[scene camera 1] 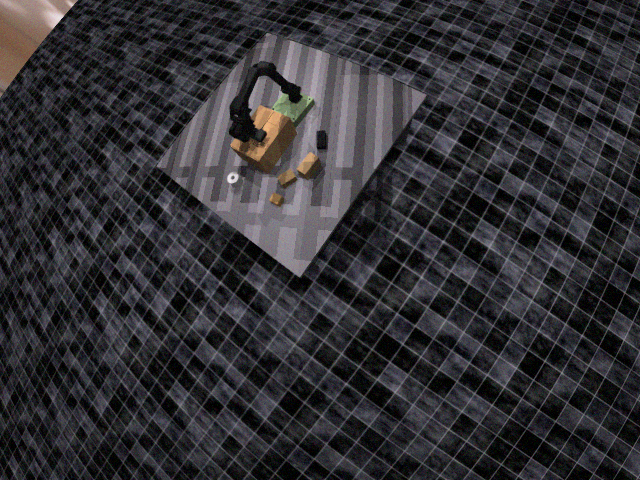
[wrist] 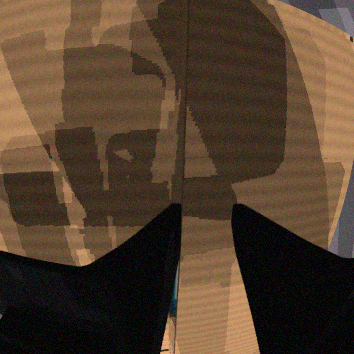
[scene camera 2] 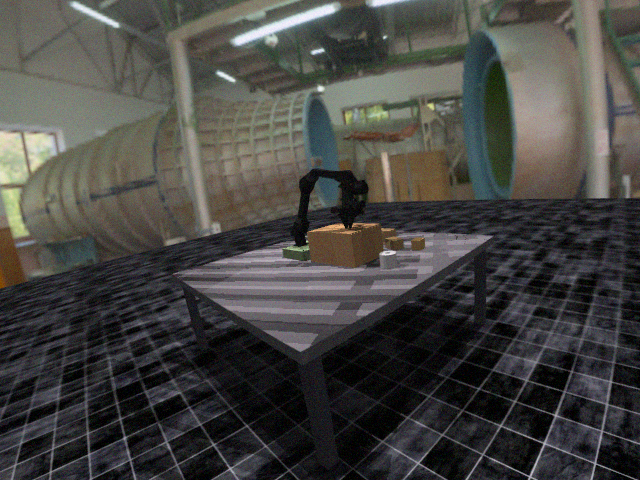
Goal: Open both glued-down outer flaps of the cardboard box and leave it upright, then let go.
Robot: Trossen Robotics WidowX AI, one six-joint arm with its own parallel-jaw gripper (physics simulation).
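Seen in the pictures: gripper, between the fingertips: (scene camera 1: 252, 137) (wrist: 206, 212) (scene camera 2: 348, 228); arm's base, origin of its link: (scene camera 1: 295, 98) (scene camera 2: 301, 244).
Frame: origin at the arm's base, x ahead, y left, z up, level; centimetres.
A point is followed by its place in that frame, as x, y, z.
Note:
The cardboard box (scene camera 1: 277, 146) {33.6, 14.8, 4.0} (scene camera 2: 330, 248) {34.9, -7.1, 2.8} stands upright on the table, beside the arm's base. In the wrist view, its left outer flap (wrist: 30, 90) {43.0, 10.3, 10.4} and right outer flap (wrist: 310, 110) {43.4, -2.0, 10.4} lie nearly flat and meet at a narrow dark seam. A sliver of blue shows in the seam near the left finger. My gripper (scene camera 1: 255, 138) {38.2, 2.8, 10.3} (scene camera 2: 348, 226) {38.2, 2.8, 10.3} (wrist: 206, 212) {38.2, 2.8, 10.3} points down at the box top with its fingers partly apart and nothing held between them. The left fingertip is at the seam and the right one is over the right flap. Whether the tips touch the cardboard is unclear.
A green block (scene camera 1: 305, 109) {3.3, 10.0, -1.1} (scene camera 2: 295, 253) {8.0, -9.7, -1.7} lies by the arm's base. A white roll (scene camera 1: 227, 178) {64.2, -0.8, 1.0} (scene camera 2: 387, 260) {63.9, -1.2, -1.4} stands near the box. Small cardboard blocks (scene camera 1: 308, 165) {33.4, 36.6, 2.8} (scene camera 1: 286, 178) {45.2, 29.4, -0.1} (scene camera 1: 276, 199) {57.7, 32.4, -0.2} and a black block (scene camera 1: 321, 139) {14.9, 30.6, -2.0} are on the striped table (scene camera 1: 361, 118) {-10.7, 40.5, -5.2} (scene camera 2: 268, 304) {50.9, -51.8, -5.2}.

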